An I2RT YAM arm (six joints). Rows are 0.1 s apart.
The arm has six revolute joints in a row. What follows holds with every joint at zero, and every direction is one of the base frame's.
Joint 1 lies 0.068 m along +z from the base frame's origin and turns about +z.
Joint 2 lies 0.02 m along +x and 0.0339 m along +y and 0.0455 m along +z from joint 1 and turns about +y.
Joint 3 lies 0.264 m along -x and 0.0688 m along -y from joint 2 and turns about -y.
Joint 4 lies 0.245 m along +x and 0.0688 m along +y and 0.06 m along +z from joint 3 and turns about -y.
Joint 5 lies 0.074 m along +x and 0.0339 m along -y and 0.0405 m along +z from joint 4 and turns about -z.
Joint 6 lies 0.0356 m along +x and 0.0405 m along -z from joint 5 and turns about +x.
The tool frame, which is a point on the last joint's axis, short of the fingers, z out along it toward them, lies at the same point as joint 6; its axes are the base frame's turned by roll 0, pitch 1.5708 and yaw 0 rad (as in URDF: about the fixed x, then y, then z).
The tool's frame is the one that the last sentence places.
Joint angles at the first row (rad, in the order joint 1, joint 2, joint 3, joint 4, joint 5, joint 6):
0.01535, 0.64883, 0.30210, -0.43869, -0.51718, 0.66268
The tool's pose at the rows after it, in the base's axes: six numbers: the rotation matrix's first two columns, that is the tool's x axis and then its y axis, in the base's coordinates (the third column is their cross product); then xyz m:
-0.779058 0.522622 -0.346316 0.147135 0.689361 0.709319 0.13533 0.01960 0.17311
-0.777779 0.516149 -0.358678 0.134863 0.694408 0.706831 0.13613 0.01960 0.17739
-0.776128 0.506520 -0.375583 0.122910 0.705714 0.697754 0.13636 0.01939 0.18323
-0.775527 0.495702 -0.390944 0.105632 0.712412 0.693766 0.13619 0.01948 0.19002
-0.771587 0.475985 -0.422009 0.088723 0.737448 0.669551 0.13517 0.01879 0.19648
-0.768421 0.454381 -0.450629 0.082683 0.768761 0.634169 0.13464 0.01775 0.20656
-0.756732 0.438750 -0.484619 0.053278 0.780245 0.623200 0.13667 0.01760 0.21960
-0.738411 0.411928 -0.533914 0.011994 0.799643 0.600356 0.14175 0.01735 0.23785
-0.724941 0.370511 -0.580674 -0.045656 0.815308 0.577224 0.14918 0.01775 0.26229
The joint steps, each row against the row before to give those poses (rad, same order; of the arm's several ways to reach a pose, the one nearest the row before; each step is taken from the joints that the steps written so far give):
-0.00003, 0.00458, 0.00459, 0.00254, 0.00251, -0.00150
0.00000, -0.00071, 0.01485, -0.00850, 0.00038, -0.00958
0.00002, -0.00384, 0.02192, -0.02238, 0.00697, -0.01674
0.00041, -0.00679, 0.02354, -0.02281, -0.00118, -0.01438
-0.00039, -0.00928, 0.02498, -0.03395, 0.01984, -0.03520
0.00006, 0.00052, 0.04466, -0.05459, 0.03283, -0.03938
-0.00017, 0.00518, 0.04534, -0.01557, 0.00492, -0.02203
0.00000, 0.02397, 0.06706, -0.01119, 0.01021, -0.03702
0.00006, 0.04561, 0.09701, -0.02398, -0.00866, -0.04941

